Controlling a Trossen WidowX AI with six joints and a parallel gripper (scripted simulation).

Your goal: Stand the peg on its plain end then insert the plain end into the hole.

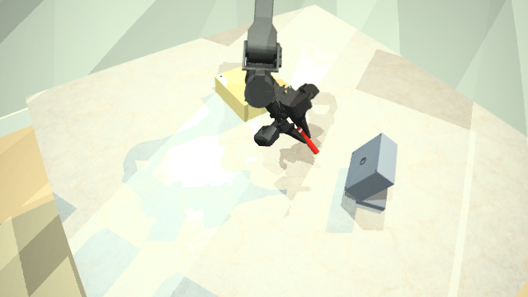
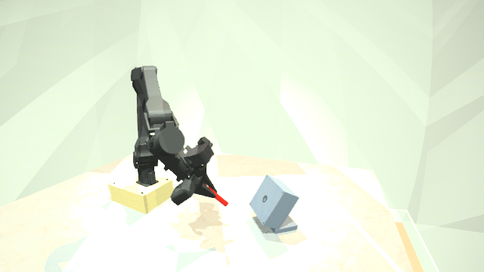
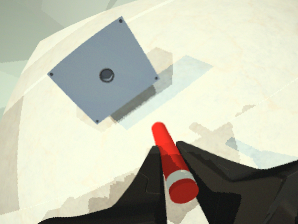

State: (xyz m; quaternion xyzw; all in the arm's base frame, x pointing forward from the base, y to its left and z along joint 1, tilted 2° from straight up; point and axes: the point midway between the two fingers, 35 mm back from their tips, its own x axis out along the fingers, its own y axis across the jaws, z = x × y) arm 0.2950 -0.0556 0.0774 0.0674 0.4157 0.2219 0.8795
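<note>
The grey-blue sloped panel lies 12 cm to the left of my gripper tip, 11 cm ahead of it and 5 cm below it. Also, from my gripper tip: red peg: 1 cm to the right, 1 cm behind, 1 cm above; thin flat foot: 14 cm to the left, 13 cm ahead, 12 cm below.
</note>
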